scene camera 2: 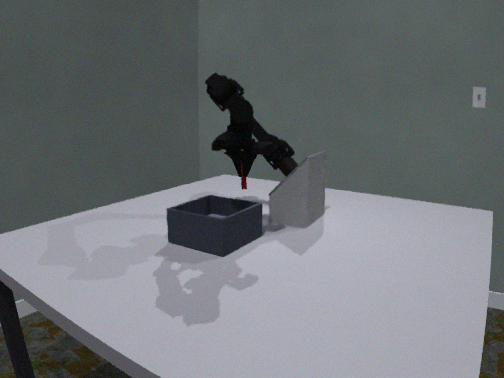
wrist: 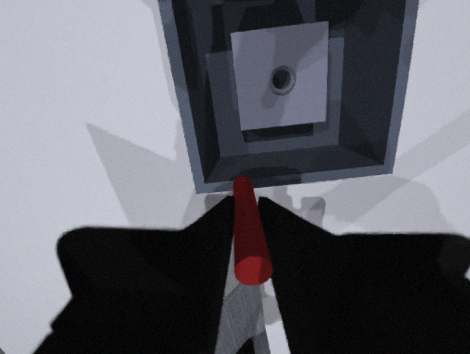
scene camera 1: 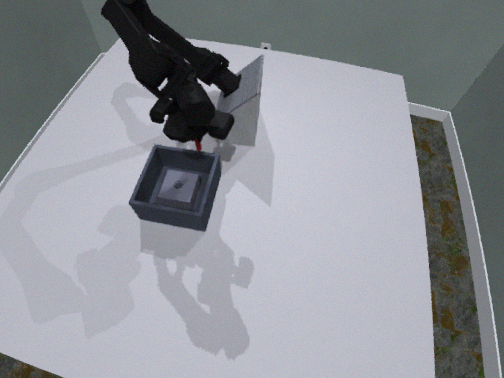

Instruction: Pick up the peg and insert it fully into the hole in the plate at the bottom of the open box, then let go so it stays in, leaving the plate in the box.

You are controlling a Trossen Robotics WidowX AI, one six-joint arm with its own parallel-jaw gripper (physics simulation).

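The red peg is held near upright between the fingertips, its lower end sticking out below them. My gripper is shut on it, above the level of the box's rim. The open dark blue-grey box stands on the table. In the wrist view the peg's lower end shows over the box's near wall. The light square plate lies at the bottom of the box, its round hole facing up. In scene camera 2 the box walls mostly hide the plate.
A grey wedge-shaped block with a sloping top stands on the white table, close to the box and beside the arm's base end. Shadows of the arm fall across the table around the box.
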